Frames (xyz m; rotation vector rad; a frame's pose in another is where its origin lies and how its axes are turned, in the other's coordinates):
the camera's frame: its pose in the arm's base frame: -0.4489 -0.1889 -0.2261 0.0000 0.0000 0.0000
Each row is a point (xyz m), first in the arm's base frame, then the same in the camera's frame.
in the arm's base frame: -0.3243 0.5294 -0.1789
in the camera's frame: 0.1246 0.7183 0.0472
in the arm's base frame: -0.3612 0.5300 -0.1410
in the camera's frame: 0.0877 0.7189 0.0851
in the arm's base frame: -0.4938 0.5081 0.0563
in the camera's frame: -0.0449 0.6970 0.2824
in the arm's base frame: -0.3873 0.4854 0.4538
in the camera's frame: 0.0616 0.6743 0.6799
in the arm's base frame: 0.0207 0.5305 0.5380
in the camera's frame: 0.4696 0.7194 0.7641
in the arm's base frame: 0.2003 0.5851 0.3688
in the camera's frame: 0.6492 0.7740 0.5949
